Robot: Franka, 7 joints.
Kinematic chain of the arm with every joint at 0, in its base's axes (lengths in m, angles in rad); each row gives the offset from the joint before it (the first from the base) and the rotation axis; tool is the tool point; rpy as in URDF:
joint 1: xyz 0 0 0.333 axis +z
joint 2: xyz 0 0 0 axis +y
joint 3: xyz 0 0 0.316 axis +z
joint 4: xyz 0.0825 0 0 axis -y
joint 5: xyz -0.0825 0 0.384 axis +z
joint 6: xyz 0 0 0 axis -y
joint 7: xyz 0.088 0 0 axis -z
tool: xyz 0 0 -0.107 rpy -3.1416 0 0
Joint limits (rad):
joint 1: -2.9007..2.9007
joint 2: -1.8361..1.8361
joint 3: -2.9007..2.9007
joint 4: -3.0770..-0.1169
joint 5: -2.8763..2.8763
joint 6: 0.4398..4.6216
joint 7: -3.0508..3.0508
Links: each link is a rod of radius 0.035 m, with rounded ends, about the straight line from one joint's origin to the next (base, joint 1, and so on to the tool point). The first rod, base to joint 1, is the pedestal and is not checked.
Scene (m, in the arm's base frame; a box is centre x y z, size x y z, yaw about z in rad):
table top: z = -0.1
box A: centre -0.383 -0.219 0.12 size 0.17 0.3 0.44 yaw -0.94
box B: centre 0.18 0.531 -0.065 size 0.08 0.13 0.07 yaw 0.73
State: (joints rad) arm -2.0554 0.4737 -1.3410 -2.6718 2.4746 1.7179 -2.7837
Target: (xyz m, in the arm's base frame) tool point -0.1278 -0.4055 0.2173
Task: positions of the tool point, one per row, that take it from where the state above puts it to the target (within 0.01 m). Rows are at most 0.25 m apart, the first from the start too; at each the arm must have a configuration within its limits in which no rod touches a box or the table.
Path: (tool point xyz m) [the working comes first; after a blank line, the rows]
Joints at the target: -1.3753 0.2097 -0.6620 -2.6833 2.3401 1.5521 -2.7837
Straight joint move there: touches box A.

1: -0.5263 0.0272 0.3125
2: -0.5863 -0.0329 0.4435
3: -0.5978 -0.0653 0.5954
4: -0.5661 -0.0520 0.7447
5: -0.5047 0.0140 0.8664
6: -0.5175 -0.1777 0.7769
7: -0.4719 -0.3374 0.6469
8: -0.3779 -0.4372 0.4930
9: -0.2549 -0.4599 0.3405
10: -0.1278 -0.4055 0.2173

